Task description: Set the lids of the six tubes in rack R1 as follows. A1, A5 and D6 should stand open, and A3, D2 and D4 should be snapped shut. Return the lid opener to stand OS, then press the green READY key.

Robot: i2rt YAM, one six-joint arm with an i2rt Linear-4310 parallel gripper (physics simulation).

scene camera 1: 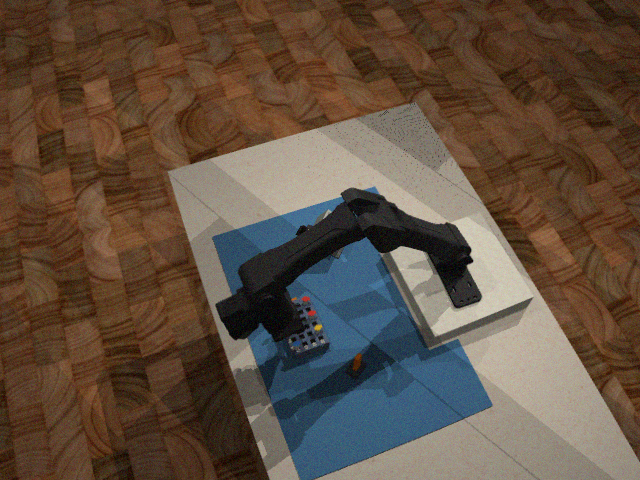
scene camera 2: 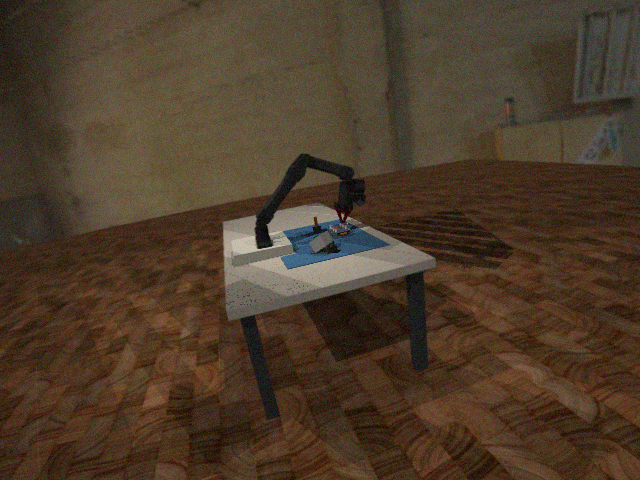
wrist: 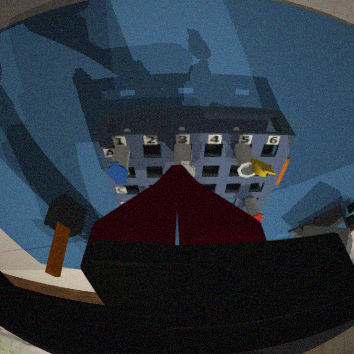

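Where they show: gripper, between the fingertips: (scene camera 1: pixel 291 329) (scene camera 2: pixel 342 223) (wrist: pixel 176 174); arm's base, origin of its link: (scene camera 1: pixel 451 269) (scene camera 2: pixel 263 241).
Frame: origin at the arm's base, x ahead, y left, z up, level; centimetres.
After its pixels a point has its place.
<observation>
The rack R1 (scene camera 1: pixel 324 348) {z -3.9, x 34.4, y 7.8 cm} (wrist: pixel 285 150) {z -1.6, x 41.0, y -4.3 cm} stands on the blue mat. My gripper (scene camera 2: pixel 342 222) {z 0.4, x 40.5, y 3.1 cm} (wrist: pixel 176 174) {z 0.4, x 40.5, y 3.1 cm} is shut, empty, its tips over A3's pale top (wrist: pixel 187 168) {z 0.3, x 41.0, y 2.5 cm}; that lid's state is unclear. A1 has a blue lid (scene camera 1: pixel 295 344) {z 0.2, x 40.7, y 6.6 cm} (wrist: pixel 117 172) {z 0.3, x 40.5, y 6.5 cm} over its mouth. A5 shows an open white rim (wrist: pixel 245 170) {z -0.2, x 40.4, y -1.2 cm} with its yellow lid (wrist: pixel 262 168) {z 1.5, x 42.4, y -1.2 cm} swung aside. D6's red lid (scene camera 1: pixel 306 299) {z 0.3, x 35.0, y -3.2 cm} (wrist: pixel 258 217) {z 0.3, x 35.6, y -3.7 cm} is partly seen. D4's red lid (scene camera 1: pixel 311 313) {z 0.2, x 35.0, y 0.5 cm} and D2's yellow lid (scene camera 1: pixel 317 327) {z 0.3, x 34.9, y 4.3 cm} are hidden in the wrist view. The orange-handled opener (scene camera 1: pixel 357 360) {z 3.1, x 29.7, y 15.4 cm} (scene camera 2: pixel 315 222) {z 1.0, x 29.0, y 14.6 cm} (wrist: pixel 58 250) {z 1.4, x 29.7, y 14.6 cm} stands in its dark stand (wrist: pixel 65 212) {z -2.5, x 30.9, y 14.2 cm}.
A tilted grey panel (scene camera 2: pixel 322 241) {z 1.1, x 23.9, y -23.9 cm} stands on the blue mat (scene camera 1: pixel 413 413) {z -4.5, x 20.9, y 28.3 cm}; the green key does not show on it. An orange strip (wrist: pixel 282 171) {z -2.2, x 38.3, y -5.5 cm} is beside the rack's column 6 end. The arm's white base block (scene camera 1: pixel 496 263) {z 0.3, x -11.3, y 2.1 cm} (scene camera 2: pixel 258 254) {z -2.0, x -3.5, y -12.7 cm} is beside the mat.
</observation>
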